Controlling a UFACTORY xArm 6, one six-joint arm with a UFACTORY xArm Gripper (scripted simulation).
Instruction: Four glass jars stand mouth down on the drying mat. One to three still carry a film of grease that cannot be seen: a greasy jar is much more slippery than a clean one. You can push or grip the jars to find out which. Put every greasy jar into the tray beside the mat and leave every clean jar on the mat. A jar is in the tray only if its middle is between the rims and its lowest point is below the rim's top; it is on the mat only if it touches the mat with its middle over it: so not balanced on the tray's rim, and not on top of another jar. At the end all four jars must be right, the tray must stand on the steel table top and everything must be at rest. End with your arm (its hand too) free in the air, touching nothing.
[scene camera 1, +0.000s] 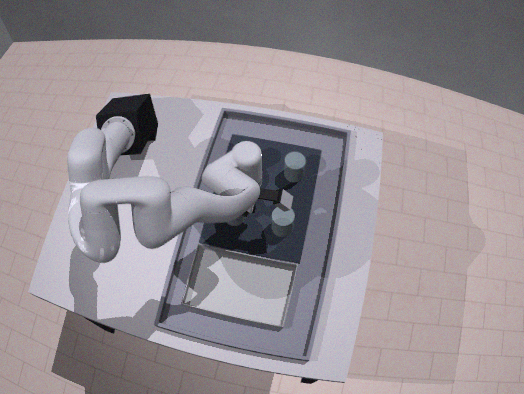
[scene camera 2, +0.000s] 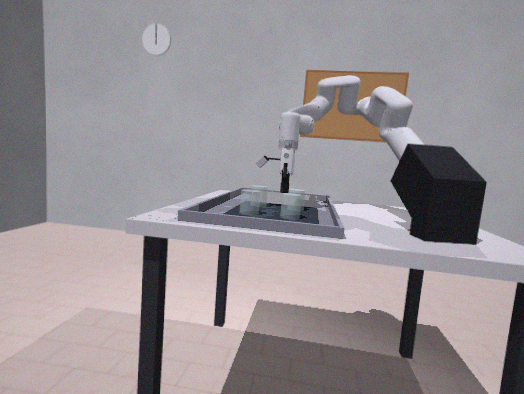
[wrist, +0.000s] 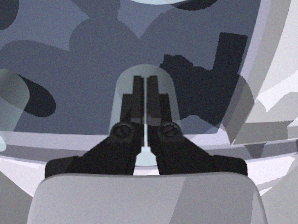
Scene:
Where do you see my gripper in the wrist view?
145, 91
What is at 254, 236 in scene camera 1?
A dark drying mat.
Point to a dark drying mat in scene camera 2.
At 272, 211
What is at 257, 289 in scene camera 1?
A pale tray.

